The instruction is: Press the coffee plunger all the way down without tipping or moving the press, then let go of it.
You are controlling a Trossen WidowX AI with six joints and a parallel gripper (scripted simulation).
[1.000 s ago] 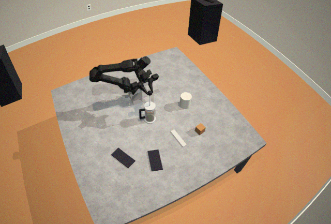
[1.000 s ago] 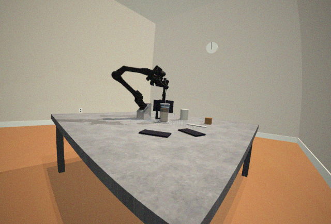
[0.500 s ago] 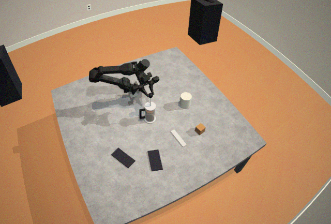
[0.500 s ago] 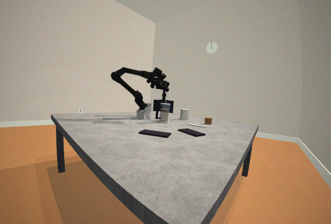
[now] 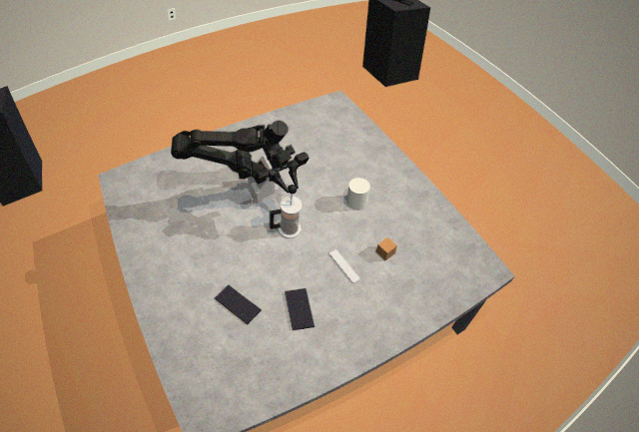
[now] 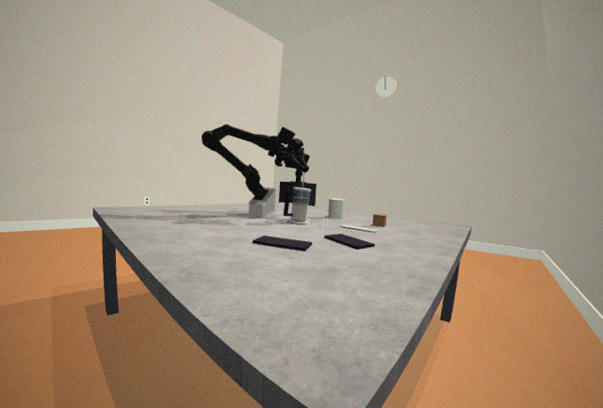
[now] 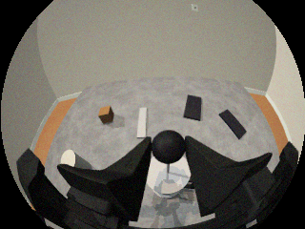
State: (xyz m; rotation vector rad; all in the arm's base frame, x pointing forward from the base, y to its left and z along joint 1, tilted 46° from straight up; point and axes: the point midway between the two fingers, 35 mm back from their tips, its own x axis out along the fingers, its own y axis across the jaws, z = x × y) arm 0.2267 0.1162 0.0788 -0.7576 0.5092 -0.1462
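My gripper tip is now 2 cm past the coffee press, 2 cm to the left of it and 11 cm above it. Also, from my gripper tip: orange cube (23 cm ahead, 25 cm to the left, 20 cm below).
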